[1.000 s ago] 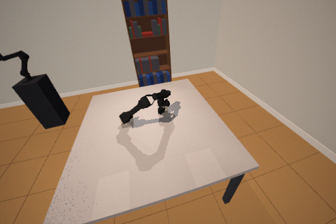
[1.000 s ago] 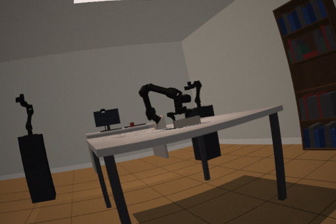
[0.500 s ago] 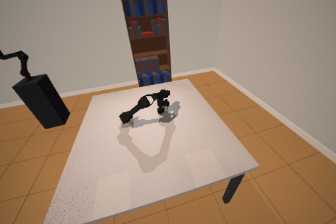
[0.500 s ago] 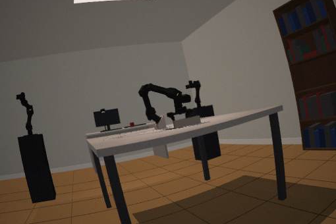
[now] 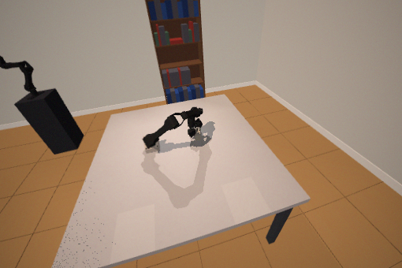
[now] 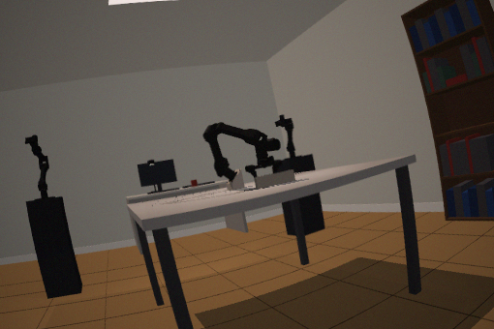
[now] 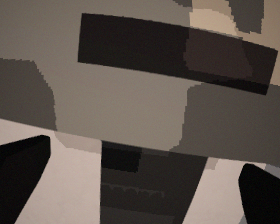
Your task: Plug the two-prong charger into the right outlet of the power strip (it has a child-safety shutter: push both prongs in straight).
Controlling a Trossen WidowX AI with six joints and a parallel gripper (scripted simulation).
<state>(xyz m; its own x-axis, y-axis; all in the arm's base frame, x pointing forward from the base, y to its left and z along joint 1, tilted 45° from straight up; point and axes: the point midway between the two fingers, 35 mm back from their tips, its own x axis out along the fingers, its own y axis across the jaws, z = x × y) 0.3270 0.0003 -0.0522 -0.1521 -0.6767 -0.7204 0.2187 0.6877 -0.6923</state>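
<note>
The two-prong charger is 2 cm ahead of my gripper tip, 1 cm to the right of it and 1 cm above it.
</note>
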